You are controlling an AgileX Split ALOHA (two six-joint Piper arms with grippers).
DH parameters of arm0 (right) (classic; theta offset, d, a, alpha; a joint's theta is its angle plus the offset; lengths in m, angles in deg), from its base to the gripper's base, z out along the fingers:
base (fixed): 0 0 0 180
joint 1: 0 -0.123 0 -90
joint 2: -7.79 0 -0.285 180
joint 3: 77.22 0 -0.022 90
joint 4: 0 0.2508 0 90
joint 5: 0 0 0.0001 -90
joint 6: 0 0.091 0 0
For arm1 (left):
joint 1: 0 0.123 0 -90
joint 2: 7.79 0 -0.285 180
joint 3: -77.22 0 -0.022 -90
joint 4: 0 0.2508 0 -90
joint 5: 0 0 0.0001 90
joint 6: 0 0.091 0 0
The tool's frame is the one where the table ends.
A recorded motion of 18 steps. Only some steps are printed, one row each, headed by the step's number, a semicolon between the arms.
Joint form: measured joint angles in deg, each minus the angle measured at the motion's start. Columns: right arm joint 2, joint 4, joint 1, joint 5, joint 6, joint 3; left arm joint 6, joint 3, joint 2, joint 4, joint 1, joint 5.
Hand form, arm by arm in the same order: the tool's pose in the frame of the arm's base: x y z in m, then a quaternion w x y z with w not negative. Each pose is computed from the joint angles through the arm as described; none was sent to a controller.
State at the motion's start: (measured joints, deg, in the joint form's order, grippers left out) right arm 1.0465 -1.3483 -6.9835 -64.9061 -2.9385 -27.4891; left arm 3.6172 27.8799 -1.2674 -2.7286 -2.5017 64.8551
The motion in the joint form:
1: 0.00 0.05 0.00 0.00 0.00 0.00; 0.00 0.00 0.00 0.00 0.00 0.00
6: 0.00 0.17 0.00 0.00 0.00 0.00; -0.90 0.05 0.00 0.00 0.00 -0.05
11: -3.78 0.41 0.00 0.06 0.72 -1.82; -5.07 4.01 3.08 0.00 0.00 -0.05
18: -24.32 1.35 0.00 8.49 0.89 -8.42; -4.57 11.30 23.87 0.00 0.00 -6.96
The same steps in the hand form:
1: -0.0082 -0.0029 0.2659 0.48959 -0.07457 0.86874 0.00598; -0.0099 -0.0035 0.2678 0.49463 0.04824 0.86756 -0.01892
6: -0.0082 -0.0027 0.2659 0.48956 -0.07465 0.86874 0.00703; -0.0100 -0.0035 0.2681 0.49523 0.04140 0.86748 -0.02280
11: -0.0018 -0.0016 0.2751 0.47492 -0.07013 0.87715 0.01158; -0.0096 -0.0035 0.2875 0.50072 0.00996 0.86458 -0.04102
18: 0.0587 0.0072 0.3099 0.43176 -0.07100 0.89900 0.01862; 0.0523 -0.0060 0.3259 0.45039 0.00987 0.89200 -0.03730

